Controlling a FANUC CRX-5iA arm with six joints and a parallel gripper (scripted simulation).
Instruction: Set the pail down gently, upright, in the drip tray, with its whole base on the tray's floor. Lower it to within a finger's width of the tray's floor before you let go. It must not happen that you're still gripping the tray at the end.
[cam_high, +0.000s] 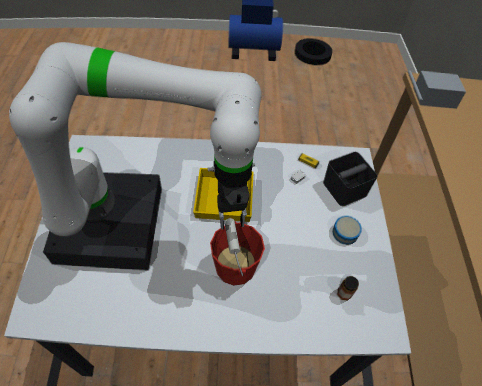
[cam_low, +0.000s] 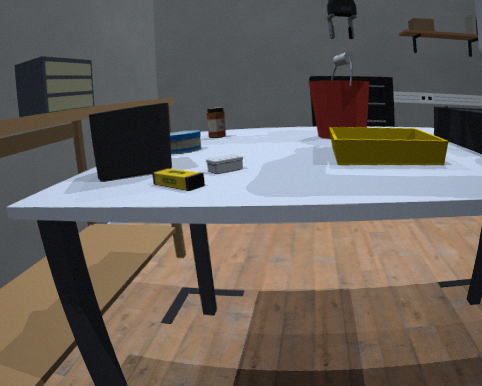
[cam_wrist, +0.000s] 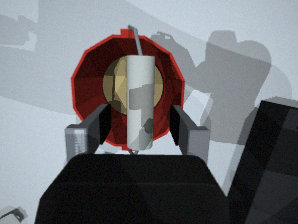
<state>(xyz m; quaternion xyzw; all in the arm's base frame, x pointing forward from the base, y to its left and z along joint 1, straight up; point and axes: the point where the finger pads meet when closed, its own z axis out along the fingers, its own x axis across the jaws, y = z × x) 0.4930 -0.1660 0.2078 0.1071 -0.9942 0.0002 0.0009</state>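
The wire handle lies 110 mm below my hand and 10 mm ahead of it. The rest, counted from my hand: red pail (170 mm below, 10 mm ahead); then jar (390 mm ahead, 250 mm below, 70 mm to the right); then yellow drip tray (290 mm to the left, 280 mm below, 40 mm behind).
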